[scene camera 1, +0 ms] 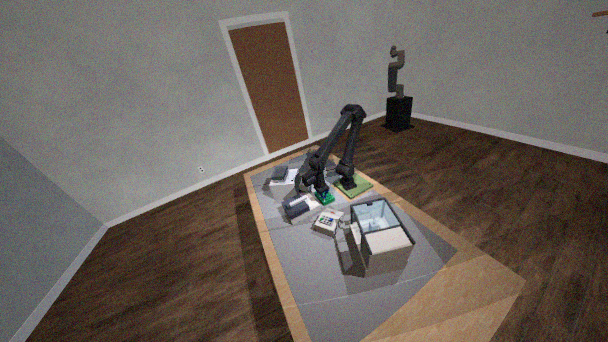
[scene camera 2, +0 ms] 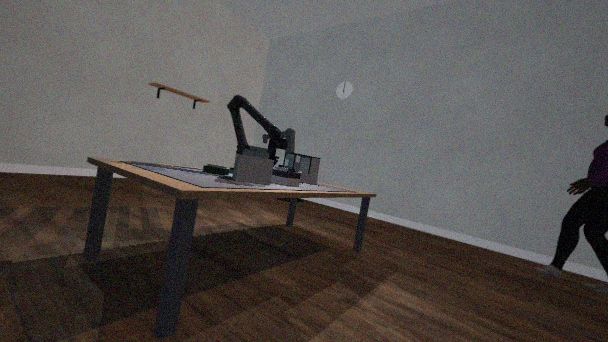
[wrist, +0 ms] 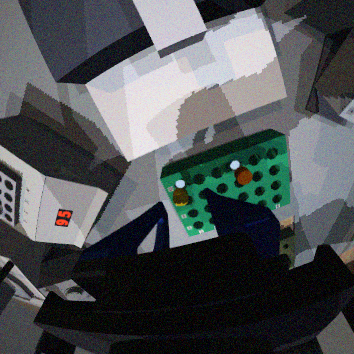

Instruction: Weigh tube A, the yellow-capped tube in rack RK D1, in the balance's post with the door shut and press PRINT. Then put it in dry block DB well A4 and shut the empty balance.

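Frame: origin at the arm's base, x back, y left, z down, level; centimetres.
Seen in the pictures: gripper, fingertip midpoint: [scene camera 1: 322, 196] [wrist: 184, 200]; arm's base, link origin: [scene camera 1: 347, 183].
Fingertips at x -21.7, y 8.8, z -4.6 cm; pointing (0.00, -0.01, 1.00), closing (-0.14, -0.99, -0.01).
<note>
Pixels of each thing's top centre, then the offset from my fingertips to it.
- yellow-capped tube, top centre: [wrist: 180, 199] dx +0.3, dy +0.4, dz +0.8 cm
- dry block, top centre: [wrist: 17, 209] [scene camera 1: 329, 216] dx -2.1, dy +16.8, dz -0.7 cm
- balance, top centre: [scene camera 1: 374, 211] [scene camera 2: 298, 153] dx +12.8, dy +35.0, dz -16.0 cm
- orange-brown-capped tube, top centre: [wrist: 244, 177] dx -0.7, dy -5.2, dz +0.8 cm
- dark-topped device, top centre: [scene camera 1: 298, 199] [scene camera 2: 282, 166] dx -14.9, dy -0.5, dz -3.9 cm
- white box with a dark top, top centre: [scene camera 2: 254, 146] [scene camera 1: 287, 169] dx -15.9, dy -23.0, dz -12.7 cm
The green rack [scene camera 1: 326, 199] [wrist: 280, 167] holds two tubes. The yellow-capped tube [wrist: 180, 197] stands near one corner of it, its cap in shadow. My gripper [wrist: 184, 200] is open with nothing between the fingers; in the wrist view its tips frame the yellow cap, but the height gap is hard to judge. In scene camera 1 the gripper [scene camera 1: 322, 192] is low over the rack. The dry block [scene camera 1: 326, 222] [wrist: 70, 202] shows red digits 95; its wells are partly cut off in the wrist view. The balance [scene camera 1: 387, 241] has a glass chamber; its door state and post are unclear.
An orange-brown-capped tube [wrist: 243, 176] stands in the same rack. A dark-topped device [scene camera 1: 297, 207] [wrist: 100, 35] with a pale front stands beside the rack. A white box with a dark top [scene camera 1: 281, 174] is farther back. A green board [scene camera 1: 356, 186] lies by the arm's base.
</note>
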